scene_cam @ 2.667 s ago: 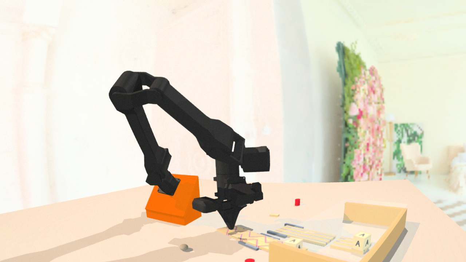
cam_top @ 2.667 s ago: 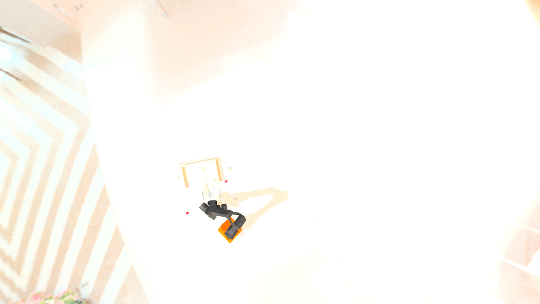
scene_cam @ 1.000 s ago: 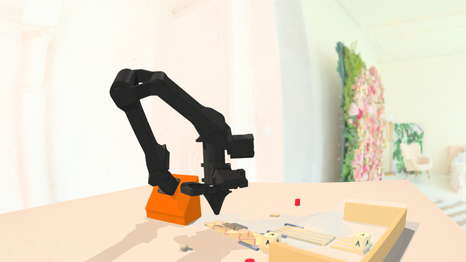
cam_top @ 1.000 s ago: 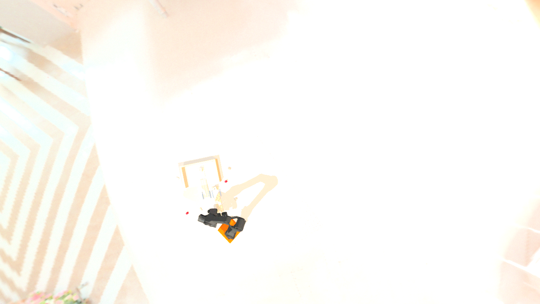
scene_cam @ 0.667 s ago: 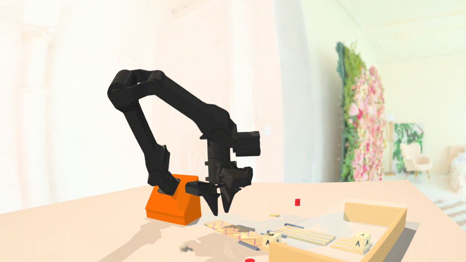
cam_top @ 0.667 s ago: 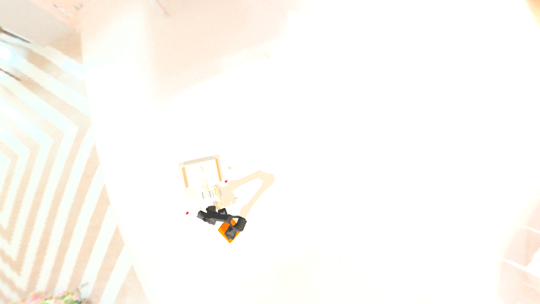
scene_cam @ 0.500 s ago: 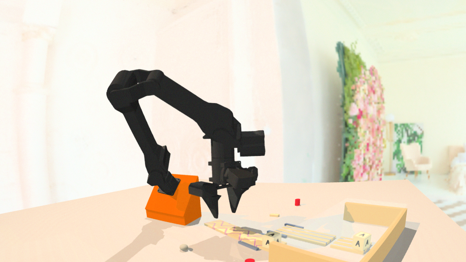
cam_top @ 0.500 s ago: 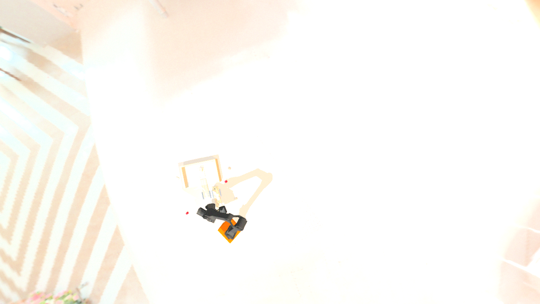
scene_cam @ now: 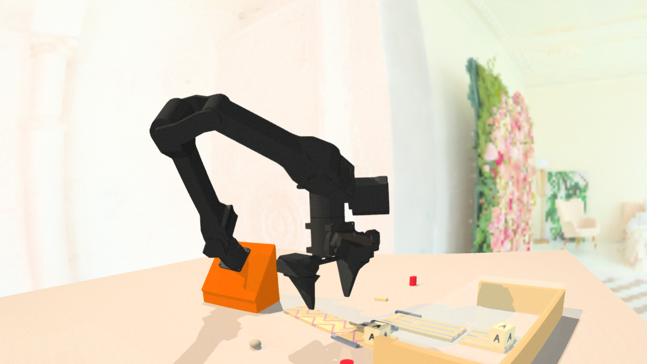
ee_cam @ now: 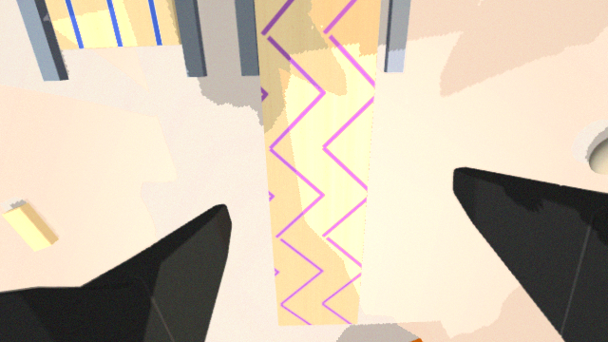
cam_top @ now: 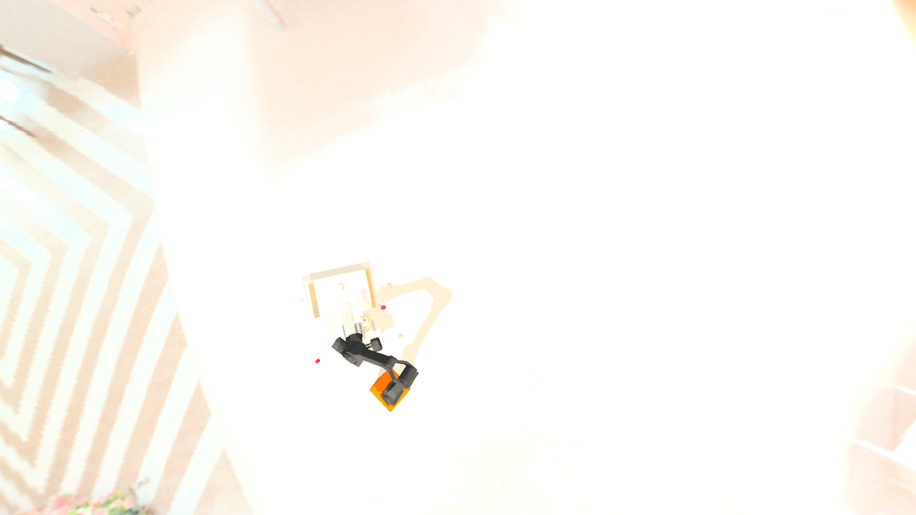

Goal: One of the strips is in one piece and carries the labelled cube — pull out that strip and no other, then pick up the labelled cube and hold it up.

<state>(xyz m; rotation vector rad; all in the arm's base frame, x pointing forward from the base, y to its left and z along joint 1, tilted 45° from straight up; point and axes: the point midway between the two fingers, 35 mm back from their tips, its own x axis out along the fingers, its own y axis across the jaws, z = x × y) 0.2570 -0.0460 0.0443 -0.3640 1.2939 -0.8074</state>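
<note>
The strip lies 1 cm ahead of my gripper tip and 5 cm below it.
</note>
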